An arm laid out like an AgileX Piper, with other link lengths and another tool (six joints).
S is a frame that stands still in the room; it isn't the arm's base.
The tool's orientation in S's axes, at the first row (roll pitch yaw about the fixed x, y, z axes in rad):
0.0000, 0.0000, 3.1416
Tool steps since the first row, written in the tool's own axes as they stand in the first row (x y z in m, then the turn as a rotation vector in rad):
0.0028, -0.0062, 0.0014, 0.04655, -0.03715, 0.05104
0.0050, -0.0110, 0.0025, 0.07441, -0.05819, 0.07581
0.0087, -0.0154, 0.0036, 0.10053, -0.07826, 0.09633
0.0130, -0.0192, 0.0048, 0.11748, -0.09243, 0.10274
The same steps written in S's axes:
-0.0028, 0.0062, 0.0014, -0.04655, 0.03715, 0.05104
-0.0050, 0.0110, 0.0025, -0.07441, 0.05819, 0.07581
-0.0087, 0.0154, 0.0036, -0.10053, 0.07826, 0.09633
-0.0130, 0.0192, 0.0048, -0.11748, 0.09243, 0.10274

